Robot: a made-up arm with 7 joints. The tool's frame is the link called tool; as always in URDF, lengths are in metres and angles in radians. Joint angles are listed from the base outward.
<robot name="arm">
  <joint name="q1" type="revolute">
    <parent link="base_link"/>
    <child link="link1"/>
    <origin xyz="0.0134 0.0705 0.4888" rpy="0 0 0"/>
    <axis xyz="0 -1 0"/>
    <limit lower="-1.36" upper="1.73"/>
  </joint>
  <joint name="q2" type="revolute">
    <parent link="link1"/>
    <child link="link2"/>
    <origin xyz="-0.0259 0.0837 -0.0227" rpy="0 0 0"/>
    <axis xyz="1 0 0"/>
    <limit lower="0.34" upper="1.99"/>
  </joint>
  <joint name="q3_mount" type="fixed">
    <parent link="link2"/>
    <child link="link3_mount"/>
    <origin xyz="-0.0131 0.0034 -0.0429" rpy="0 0 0"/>
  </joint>
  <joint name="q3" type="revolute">
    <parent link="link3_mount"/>
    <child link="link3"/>
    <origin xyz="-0.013 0.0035 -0.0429" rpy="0 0 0"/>
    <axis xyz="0 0 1"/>
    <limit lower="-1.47" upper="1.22"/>
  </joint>
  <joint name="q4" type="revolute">
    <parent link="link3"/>
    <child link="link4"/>
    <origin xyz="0.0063 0.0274 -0.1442" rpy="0 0 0"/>
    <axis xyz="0 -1 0"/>
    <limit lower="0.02" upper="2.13"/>
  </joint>
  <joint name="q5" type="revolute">
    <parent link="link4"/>
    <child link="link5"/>
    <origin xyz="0.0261 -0.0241 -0.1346" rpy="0 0 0"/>
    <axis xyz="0 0 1"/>
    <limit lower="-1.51" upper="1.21"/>
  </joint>
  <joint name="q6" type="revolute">
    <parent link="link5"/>
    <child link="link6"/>
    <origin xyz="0.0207 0.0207 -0.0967" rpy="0 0 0"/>
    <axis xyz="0 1 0"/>
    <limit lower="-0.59" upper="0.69"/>
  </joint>
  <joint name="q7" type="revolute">
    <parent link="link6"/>
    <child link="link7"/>
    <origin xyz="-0.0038 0.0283 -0.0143" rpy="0 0 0"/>
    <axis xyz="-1 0 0"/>
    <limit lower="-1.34" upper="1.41"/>
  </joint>
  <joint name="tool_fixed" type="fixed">
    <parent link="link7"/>
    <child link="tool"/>
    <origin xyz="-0.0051 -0.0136 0.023" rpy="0 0 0"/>
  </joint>
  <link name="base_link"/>
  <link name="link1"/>
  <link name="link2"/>
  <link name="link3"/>
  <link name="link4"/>
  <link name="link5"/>
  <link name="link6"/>
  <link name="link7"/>
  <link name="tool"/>
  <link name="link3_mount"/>
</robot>
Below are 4 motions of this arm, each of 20 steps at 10 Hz.
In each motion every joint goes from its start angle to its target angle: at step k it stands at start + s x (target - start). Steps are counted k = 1, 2, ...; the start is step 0. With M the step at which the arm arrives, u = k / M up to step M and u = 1 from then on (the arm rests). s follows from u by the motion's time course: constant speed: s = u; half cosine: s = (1 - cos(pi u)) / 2; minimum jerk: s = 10 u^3 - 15 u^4 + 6 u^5.
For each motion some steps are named. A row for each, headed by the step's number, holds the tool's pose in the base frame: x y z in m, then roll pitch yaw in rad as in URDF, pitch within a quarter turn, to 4 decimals.
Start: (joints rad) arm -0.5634 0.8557 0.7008 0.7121 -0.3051 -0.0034 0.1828
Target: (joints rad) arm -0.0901 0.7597 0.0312 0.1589 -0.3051 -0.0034 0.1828
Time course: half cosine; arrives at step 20
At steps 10, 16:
10: 0.0024 0.5147 0.2414 0.7235 0.0083 -0.2769
16: 0.0176 0.4957 0.1875 0.5883 0.1293 -0.2999

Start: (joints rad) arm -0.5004 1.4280 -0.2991 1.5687 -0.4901 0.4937 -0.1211
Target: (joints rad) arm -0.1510 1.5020 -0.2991 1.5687 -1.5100 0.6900 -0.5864
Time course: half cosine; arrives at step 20
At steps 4, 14, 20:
4: 0.1283 0.3206 0.3345 1.1299 0.6393 -1.4883
14: 0.1564 0.3238 0.3525 2.3554 1.2420 -1.0995
20: 0.1654 0.3278 0.3606 -3.0359 1.3049 -0.4273

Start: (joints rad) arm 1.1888 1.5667 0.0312 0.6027 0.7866 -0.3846 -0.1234
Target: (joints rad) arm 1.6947 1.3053 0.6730 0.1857 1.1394 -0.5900 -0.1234
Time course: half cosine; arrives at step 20
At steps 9, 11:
9: 0.0255 0.5954 0.5277 -2.0396 -0.2083 -2.5570
11: 0.0377 0.6029 0.5073 -1.8543 -0.0473 -2.6260

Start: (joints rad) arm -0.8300 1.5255 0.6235 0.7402 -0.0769 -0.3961 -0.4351
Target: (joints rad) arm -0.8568 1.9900 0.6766 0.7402 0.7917 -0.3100 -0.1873
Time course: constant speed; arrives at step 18
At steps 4, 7, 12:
4: 0.1742 0.5237 0.5254 1.8300 0.0160 -1.1510
7: 0.1919 0.5123 0.5476 1.8645 -0.0720 -1.1844
12: 0.2197 0.4891 0.5814 1.9112 -0.2227 -1.2669

